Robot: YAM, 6 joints.
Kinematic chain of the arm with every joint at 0, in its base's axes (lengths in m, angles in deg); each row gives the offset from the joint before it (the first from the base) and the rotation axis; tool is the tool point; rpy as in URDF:
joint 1: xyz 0 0 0.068 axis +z
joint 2: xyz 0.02 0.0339 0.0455 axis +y
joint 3: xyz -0.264 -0.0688 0 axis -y
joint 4: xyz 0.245 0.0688 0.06 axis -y
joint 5: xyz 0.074 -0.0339 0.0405 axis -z
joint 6: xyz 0.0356 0 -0.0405 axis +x
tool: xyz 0 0 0 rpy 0 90 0
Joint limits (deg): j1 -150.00..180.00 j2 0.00..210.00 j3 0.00..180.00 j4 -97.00..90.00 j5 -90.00..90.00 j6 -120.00..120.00
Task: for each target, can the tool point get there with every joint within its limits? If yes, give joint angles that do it. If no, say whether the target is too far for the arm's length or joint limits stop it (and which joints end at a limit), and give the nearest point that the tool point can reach.
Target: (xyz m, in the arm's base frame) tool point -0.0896 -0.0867 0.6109
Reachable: yes | joints 58.20 51.57 141.00 -60.30 -58.74 -35.53
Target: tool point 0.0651 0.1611 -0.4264
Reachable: no: joint limits stop it (at a limit: joint 2) | nearest point 0.0687 0.1700 -0.3744 | short by 0.053 m
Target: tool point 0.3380 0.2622 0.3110
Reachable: yes | joints 35.08 123.09 127.11 -81.18 -34.72 50.40
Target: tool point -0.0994 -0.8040 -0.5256
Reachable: no: too far | nearest point -0.0635 -0.5133 -0.2610 | short by 0.395 m
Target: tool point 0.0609 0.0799 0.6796
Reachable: yes | joints -116.96 55.88 135.14 -13.25 -30.53 -84.98
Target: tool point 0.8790 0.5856 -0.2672
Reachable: no: too far | nearest point 0.5055 0.3368 -0.1023 | short by 0.478 m
